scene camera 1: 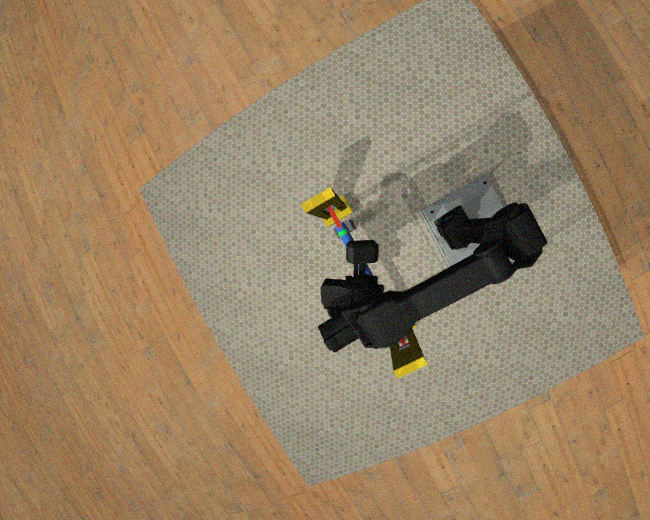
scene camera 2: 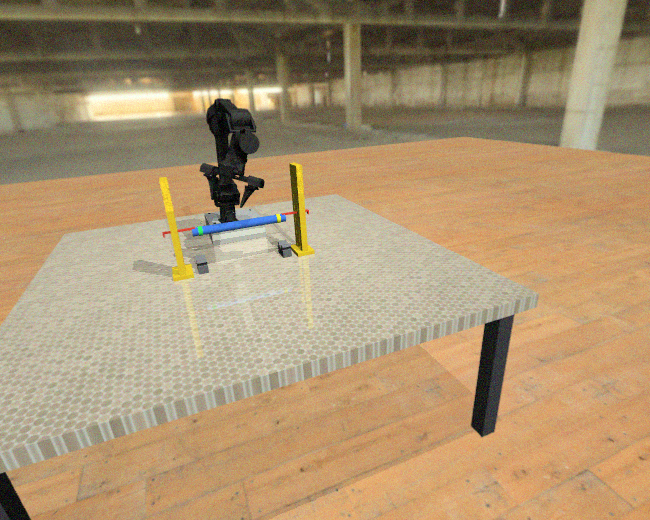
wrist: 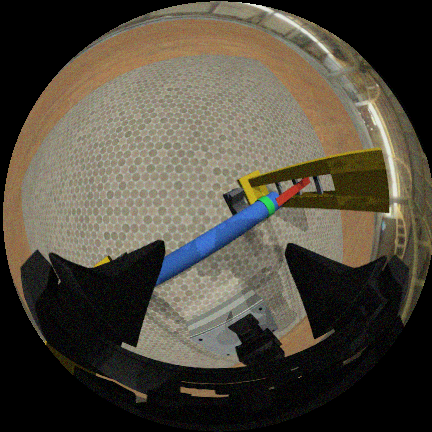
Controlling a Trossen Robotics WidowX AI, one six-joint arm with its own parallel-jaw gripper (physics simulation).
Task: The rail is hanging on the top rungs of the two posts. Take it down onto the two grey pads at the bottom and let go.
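Frame: origin at the arm's base, x down, y ahead, z right, level; millimetres.
Where they show: gripper, fingertip midpoint: [scene camera 1: 353, 269] [scene camera 2: 226, 203] [wrist: 227, 249]; arm's base, origin of the base link: [scene camera 1: 449, 225] [scene camera 2: 228, 220] [wrist: 243, 324].
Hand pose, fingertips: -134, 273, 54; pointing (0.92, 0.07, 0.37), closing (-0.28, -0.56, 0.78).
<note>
Each offset is from my fingertips to the top centre of the thing, as dx, dy, dz. Level surfaces: height alone.
The rail @(+63, -13, -37) [scene camera 1: 347, 239] [scene camera 2: 238, 224] [wrist: 205, 245] is a blue bar with a green and a yellow band and thin red ends. It hangs between two yellow posts; its red ends reach into the left post @(-92, -29, +163) [scene camera 2: 174, 233] and the right post @(-92, +3, -236) [scene camera 2: 298, 211]. One grey pad @(+164, -24, +101) [scene camera 2: 202, 264] [wrist: 233, 201] stands on the table by the left post, the other grey pad @(+164, -2, -174) [scene camera 2: 284, 248] by the right post. My gripper [scene camera 2: 227, 206] [wrist: 227, 249] is open and empty, above the rail. In the wrist view the left finger hides part of the rail. In the overhead view the arm covers the rail's middle.
The arm's grey base plate [scene camera 1: 490, 195] [wrist: 215, 337] lies on the tiled table @(dx +208) [scene camera 1: 243, 216] [scene camera 2: 352, 303], behind the rail in the second scene view. The posts rise above the rail on both sides. The arm's elbow and forearm [scene camera 1: 449, 290] pass over the table.
</note>
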